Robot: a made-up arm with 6 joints.
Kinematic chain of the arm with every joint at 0, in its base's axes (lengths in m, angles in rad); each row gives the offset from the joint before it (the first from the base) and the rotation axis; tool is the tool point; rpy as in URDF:
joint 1: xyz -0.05 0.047 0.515 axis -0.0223 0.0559 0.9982
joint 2: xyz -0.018 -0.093 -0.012 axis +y
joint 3: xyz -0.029 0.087 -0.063 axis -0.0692 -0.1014 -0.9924
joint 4: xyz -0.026 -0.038 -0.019 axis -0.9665 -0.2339 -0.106
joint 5: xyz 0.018 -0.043 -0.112 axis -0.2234 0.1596 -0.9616
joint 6: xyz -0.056 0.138 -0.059 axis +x
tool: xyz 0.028 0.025 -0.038 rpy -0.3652 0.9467 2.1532
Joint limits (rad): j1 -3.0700..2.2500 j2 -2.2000..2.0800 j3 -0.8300..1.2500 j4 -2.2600..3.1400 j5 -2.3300..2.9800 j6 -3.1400..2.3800
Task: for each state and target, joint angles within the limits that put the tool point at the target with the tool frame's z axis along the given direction. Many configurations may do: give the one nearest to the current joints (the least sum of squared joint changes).
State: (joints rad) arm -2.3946 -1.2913 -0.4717 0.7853 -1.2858 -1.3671
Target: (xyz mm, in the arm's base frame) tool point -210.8 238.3 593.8 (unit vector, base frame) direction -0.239 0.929 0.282
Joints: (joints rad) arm -2.8860 -1.9527 -0.8300 1.1696 -1.5112 -1.9215
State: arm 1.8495 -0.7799 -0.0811 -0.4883 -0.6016 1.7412
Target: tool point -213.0 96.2 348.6 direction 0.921 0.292 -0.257
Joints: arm 2.2328 -1.5665 -0.5109 -0.3246 -0.0268 1.5098
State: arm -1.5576 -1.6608 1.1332 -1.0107 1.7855 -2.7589
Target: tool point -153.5 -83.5 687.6 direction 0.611 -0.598 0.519
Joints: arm -2.2509 -2.2000 0.6811 -0.4987 1.2286 -2.1414
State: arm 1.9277 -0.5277 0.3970 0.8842 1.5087 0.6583
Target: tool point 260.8 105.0 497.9 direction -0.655 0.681 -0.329
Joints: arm 1.8987 -0.2585 0.4297 1.5051 1.8159 0.7152
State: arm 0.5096 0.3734 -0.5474 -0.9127 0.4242 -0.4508
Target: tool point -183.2 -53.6 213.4 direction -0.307 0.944 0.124
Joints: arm 0.8447 0.5585 0.2271 -0.1830 1.0036 -0.3277
